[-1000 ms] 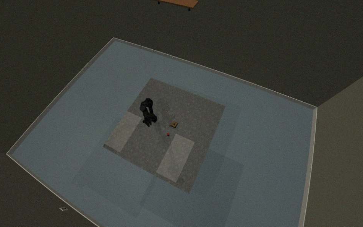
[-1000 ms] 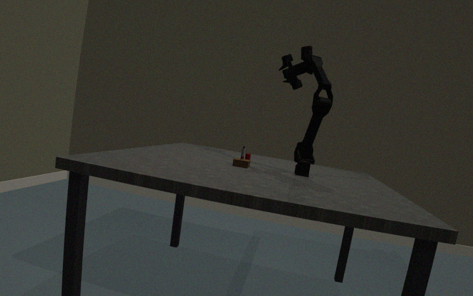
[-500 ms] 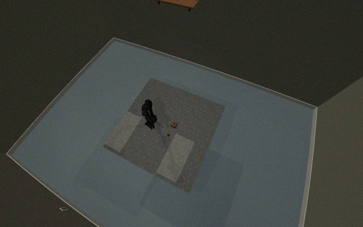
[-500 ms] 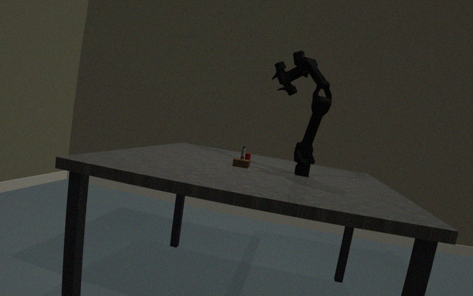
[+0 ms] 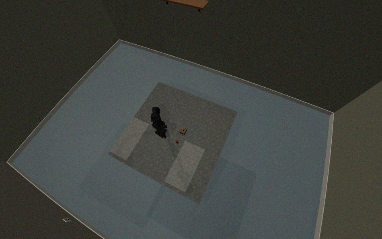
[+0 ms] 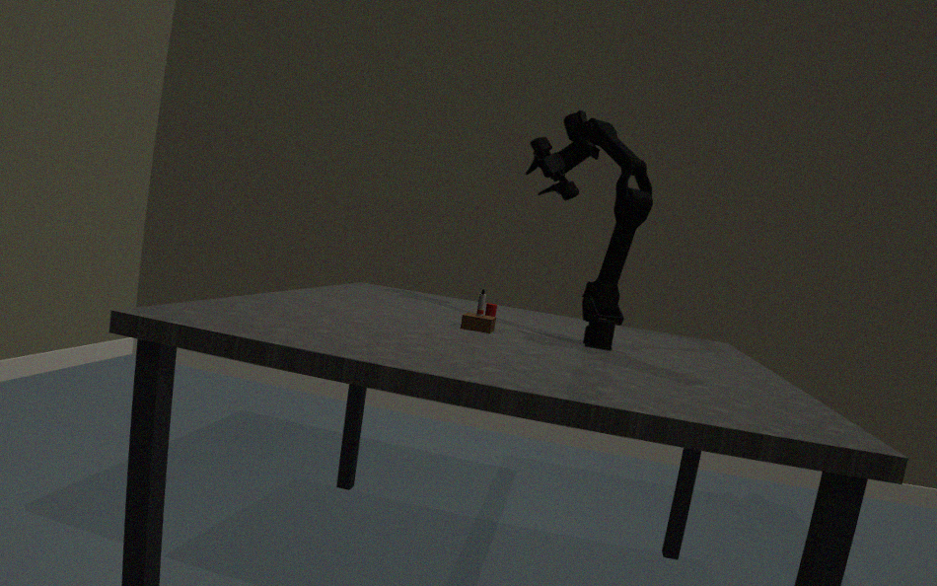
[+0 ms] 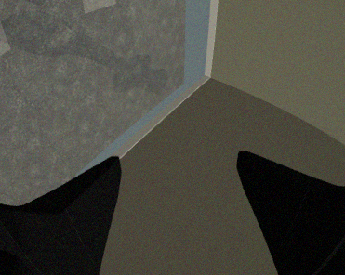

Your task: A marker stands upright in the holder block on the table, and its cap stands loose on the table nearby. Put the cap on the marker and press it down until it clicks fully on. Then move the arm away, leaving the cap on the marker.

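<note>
The red cap is 5 cm ahead of my gripper tip, 12 cm to the left of it and 37 cm below it. The rest, counted from my gripper tip: wooden holder block 5 cm ahead, 29 cm to the left, 37 cm below.
</note>
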